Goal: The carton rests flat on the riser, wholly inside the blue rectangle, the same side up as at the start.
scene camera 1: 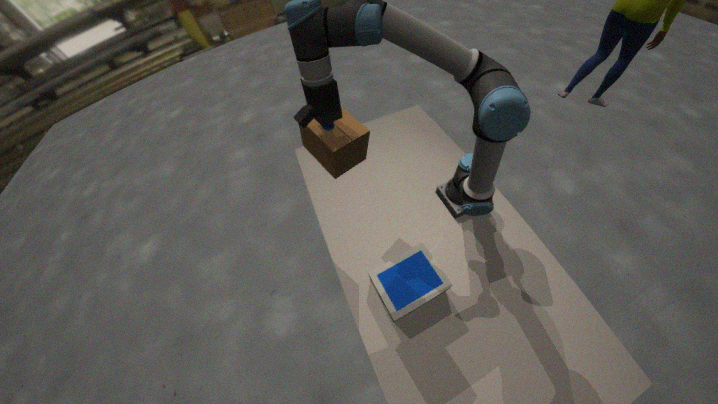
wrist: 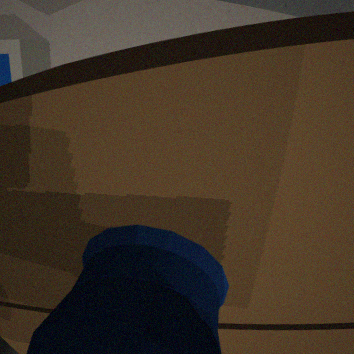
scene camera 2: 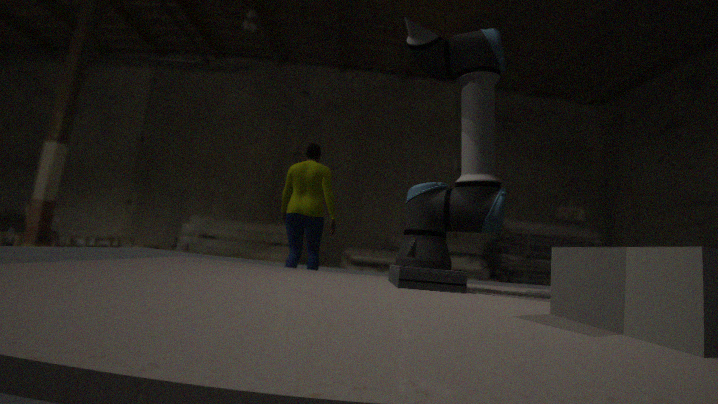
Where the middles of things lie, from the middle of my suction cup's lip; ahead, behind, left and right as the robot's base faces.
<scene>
The brown carton point(scene camera 1: 338, 150) lies 10 mm behind my suction cup, 20 mm to the right of it and 80 mm below it. The rest, counted from my suction cup: riser point(scene camera 2: 655, 294) (400 mm to the left, 530 mm below).
</scene>
